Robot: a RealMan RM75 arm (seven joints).
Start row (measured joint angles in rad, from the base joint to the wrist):
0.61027, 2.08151, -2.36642, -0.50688, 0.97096, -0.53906, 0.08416
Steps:
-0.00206, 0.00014, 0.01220, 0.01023, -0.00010, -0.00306, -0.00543
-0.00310, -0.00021, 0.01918, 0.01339, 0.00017, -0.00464, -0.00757
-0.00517, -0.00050, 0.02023, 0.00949, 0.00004, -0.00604, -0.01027
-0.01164, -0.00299, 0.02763, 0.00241, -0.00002, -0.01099, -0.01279
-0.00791, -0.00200, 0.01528, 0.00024, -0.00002, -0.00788, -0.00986
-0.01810, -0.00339, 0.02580, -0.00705, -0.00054, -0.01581, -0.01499
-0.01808, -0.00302, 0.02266, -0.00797, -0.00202, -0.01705, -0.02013
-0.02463, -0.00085, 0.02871, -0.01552, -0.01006, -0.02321, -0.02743
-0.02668, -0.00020, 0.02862, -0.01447, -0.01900, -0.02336, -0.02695
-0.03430, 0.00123, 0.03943, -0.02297, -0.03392, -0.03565, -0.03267
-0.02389, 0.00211, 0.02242, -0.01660, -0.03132, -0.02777, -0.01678
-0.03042, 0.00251, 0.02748, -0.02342, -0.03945, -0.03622, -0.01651
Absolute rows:
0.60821, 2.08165, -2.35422, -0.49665, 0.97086, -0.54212, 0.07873
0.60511, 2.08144, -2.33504, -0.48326, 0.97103, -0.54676, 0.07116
0.59994, 2.08094, -2.31481, -0.47377, 0.97107, -0.55280, 0.06089
0.58830, 2.07795, -2.28718, -0.47136, 0.97105, -0.56379, 0.04810
0.58039, 2.07595, -2.27190, -0.47112, 0.97103, -0.57167, 0.03824
0.56229, 2.07256, -2.24610, -0.47817, 0.97049, -0.58748, 0.02325
0.54421, 2.06954, -2.22344, -0.48614, 0.96847, -0.60453, 0.00312
0.51958, 2.06869, -2.19473, -0.50166, 0.95841, -0.62774, -0.02431
0.49290, 2.06849, -2.16611, -0.51613, 0.93941, -0.65110, -0.05126
0.45860, 2.06972, -2.12668, -0.53910, 0.90549, -0.68675, -0.08393
0.43471, 2.07183, -2.10426, -0.55570, 0.87417, -0.71452, -0.10071
0.40429, 2.07434, -2.07678, -0.57912, 0.83472, -0.75074, -0.11722

